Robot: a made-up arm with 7 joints.
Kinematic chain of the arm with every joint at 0, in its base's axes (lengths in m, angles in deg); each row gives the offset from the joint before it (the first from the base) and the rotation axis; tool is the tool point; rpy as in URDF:
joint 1: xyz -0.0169 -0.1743 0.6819 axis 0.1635 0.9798 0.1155
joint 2: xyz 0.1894 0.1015 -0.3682 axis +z
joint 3: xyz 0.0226 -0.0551 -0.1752 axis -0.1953 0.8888 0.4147
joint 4: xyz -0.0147 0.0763 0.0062 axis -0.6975 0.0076 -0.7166
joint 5: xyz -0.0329 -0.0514 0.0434 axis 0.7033 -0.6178 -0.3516
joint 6: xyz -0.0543 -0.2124 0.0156 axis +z
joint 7: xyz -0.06 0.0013 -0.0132 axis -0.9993 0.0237 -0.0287
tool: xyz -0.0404 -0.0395 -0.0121 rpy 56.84 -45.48 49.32
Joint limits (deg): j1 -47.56..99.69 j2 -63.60..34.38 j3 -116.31..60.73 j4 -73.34..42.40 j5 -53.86..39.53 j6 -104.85..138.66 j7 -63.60..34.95
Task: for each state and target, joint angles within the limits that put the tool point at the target. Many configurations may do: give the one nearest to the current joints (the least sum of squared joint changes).
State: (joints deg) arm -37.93 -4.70 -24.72 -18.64 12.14 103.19 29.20
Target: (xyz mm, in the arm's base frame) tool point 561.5 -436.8 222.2
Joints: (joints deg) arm -31.76 -2.13 -24.45 -31.70 25.46 92.97 28.34
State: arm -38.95 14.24 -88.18 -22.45 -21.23 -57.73 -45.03
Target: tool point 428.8 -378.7 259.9
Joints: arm -36.20 12.39 -69.17 -27.75 -43.28 -44.30 -39.58
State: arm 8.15 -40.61 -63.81 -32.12 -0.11 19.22 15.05
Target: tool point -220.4 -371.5 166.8
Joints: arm 24.76 -37.37 -58.39 -51.60 -32.42 33.65 18.00
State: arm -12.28 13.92 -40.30 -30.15 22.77 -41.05 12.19
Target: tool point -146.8 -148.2 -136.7
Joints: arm 26.60 14.09 -45.23 -35.50 30.28 -16.15 12.29
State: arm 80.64 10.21 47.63 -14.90 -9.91 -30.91 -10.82
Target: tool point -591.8 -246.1 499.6
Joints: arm 99.69 13.74 41.52 -34.34 -1.48 -45.95 -16.25
